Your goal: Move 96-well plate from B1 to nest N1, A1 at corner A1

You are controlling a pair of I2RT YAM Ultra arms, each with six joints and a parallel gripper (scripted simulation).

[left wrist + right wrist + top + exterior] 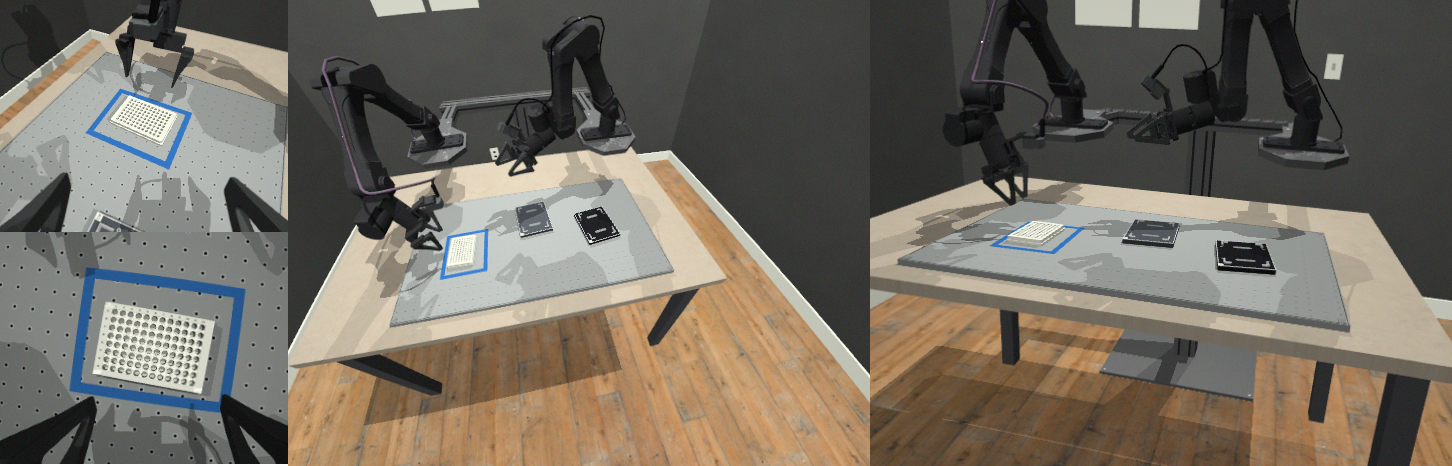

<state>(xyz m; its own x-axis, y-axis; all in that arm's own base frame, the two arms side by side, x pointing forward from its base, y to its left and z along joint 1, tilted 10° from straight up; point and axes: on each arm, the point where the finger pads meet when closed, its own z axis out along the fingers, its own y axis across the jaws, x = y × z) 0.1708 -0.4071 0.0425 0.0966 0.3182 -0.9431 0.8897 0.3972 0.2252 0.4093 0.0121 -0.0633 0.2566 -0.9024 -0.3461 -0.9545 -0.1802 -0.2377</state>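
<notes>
The white 96-well plate lies 8 cm below my right hand, 4 cm to the left of it and 1 cm behind it. Also, from my right hand: black plate nest 52 cm to the left, 9 cm behind, 8 cm below.
</notes>
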